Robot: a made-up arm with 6 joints. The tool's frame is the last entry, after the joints. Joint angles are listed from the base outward.
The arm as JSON. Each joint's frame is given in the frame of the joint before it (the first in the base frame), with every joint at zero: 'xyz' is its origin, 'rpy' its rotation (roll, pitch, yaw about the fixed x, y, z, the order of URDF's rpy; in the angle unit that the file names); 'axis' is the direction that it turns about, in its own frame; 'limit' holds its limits. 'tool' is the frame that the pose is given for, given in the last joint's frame.
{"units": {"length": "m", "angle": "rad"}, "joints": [
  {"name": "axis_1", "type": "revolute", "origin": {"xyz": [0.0, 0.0, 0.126], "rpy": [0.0, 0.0, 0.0]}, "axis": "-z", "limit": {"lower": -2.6, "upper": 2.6}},
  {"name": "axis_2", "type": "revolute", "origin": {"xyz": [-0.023, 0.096, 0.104], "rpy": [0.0, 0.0, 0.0]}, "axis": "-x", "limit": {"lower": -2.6, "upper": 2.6}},
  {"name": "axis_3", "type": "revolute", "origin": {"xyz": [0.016, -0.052, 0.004], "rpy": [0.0, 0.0, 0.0]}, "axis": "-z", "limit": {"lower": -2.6, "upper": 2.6}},
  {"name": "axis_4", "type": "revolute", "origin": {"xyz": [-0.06, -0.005, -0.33], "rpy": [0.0, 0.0, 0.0]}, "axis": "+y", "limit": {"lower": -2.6, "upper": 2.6}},
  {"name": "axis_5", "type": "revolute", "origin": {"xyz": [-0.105, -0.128, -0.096], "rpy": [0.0, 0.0, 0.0]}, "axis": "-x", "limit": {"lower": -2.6, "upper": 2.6}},
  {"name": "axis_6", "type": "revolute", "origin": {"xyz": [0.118, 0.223, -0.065], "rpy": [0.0, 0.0, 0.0]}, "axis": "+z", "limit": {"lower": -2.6, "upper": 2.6}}
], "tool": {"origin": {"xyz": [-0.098, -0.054, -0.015], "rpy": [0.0, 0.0, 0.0]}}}
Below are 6 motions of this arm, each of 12 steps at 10 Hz.
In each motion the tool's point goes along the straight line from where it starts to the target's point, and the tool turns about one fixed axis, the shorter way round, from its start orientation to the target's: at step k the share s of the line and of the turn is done. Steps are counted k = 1, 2, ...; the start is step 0. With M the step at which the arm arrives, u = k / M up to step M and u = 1 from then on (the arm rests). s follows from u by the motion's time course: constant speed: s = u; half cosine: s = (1 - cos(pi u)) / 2; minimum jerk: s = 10 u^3 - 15 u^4 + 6 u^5.
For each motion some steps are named. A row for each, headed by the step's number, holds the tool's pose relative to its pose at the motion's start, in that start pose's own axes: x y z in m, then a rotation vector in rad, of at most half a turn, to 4 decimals.
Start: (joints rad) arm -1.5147 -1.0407 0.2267 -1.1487 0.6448 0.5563
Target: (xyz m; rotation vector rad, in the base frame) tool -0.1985 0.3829 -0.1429 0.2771 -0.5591 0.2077
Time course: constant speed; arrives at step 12
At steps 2, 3, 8, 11, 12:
2: 0.0447 -0.0116 -0.0283 -0.0721 -0.0244 -0.1142
3: 0.0670 -0.0174 -0.0425 -0.1082 -0.0367 -0.1713
8: 0.1788 -0.0463 -0.1133 -0.2885 -0.0978 -0.4568
11: 0.2458 -0.0636 -0.1557 -0.3967 -0.1345 -0.6282
12: 0.2682 -0.0694 -0.1699 -0.4328 -0.1467 -0.6853

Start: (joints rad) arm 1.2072 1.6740 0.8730 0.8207 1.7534 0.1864
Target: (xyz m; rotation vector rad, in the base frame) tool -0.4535 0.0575 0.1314 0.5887 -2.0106 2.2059
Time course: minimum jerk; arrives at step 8
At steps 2, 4, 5, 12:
2: 0.0037 0.0000 0.0222 0.0815 0.0380 0.0413
4: 0.0180 0.0001 0.1071 0.3937 0.1836 0.1996
5: 0.0261 0.0001 0.1552 0.5707 0.2661 0.2893
12: 0.0360 0.0002 0.2141 0.7875 0.3671 0.3992

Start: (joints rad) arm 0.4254 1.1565 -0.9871 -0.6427 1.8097 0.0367
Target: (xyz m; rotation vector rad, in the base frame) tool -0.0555 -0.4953 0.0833 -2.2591 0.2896 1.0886
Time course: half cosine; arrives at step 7
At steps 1, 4, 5, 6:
1: 0.0010 0.0005 0.0048 0.0148 -0.0027 0.0308
4: 0.0127 0.0063 0.0594 0.1829 -0.0332 0.3802
5: 0.0168 0.0083 0.0789 0.2428 -0.0441 0.5049
6: 0.0197 0.0098 0.0924 0.2843 -0.0516 0.5912

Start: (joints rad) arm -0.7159 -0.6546 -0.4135 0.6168 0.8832 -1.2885
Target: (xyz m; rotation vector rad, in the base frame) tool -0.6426 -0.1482 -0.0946 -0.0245 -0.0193 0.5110
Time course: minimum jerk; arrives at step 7
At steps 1, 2, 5, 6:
1: -0.0043 -0.0053 0.0056 0.0077 0.0023 0.0083
2: -0.0265 -0.0331 0.0347 0.0478 0.0143 0.0516
5: -0.1565 -0.1958 0.2049 0.2826 0.0846 0.3048
6: -0.1788 -0.2236 0.2340 0.3228 0.0966 0.3481

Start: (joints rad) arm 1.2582 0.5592 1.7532 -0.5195 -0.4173 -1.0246
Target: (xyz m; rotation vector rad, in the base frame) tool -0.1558 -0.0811 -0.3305 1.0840 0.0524 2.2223
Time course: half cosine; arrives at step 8
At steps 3, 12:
3: 0.0326 -0.0624 -0.0289 -0.2304 -0.1416 0.1027
12: 0.1055 -0.2022 -0.0935 -0.7465 -0.4586 0.3328

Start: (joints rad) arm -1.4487 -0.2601 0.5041 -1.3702 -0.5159 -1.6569
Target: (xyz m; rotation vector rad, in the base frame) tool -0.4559 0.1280 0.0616 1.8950 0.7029 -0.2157
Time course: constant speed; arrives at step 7
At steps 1, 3, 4, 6, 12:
1: -0.0269 0.0104 -0.0038 0.0599 0.0712 -0.0153
3: -0.0808 0.0312 -0.0113 0.1798 0.2136 -0.0459
4: -0.1078 0.0416 -0.0150 0.2397 0.2848 -0.0611
6: -0.1617 0.0624 -0.0225 0.3595 0.4272 -0.0917
12: -0.1886 0.0728 -0.0263 0.4195 0.4984 -0.1070

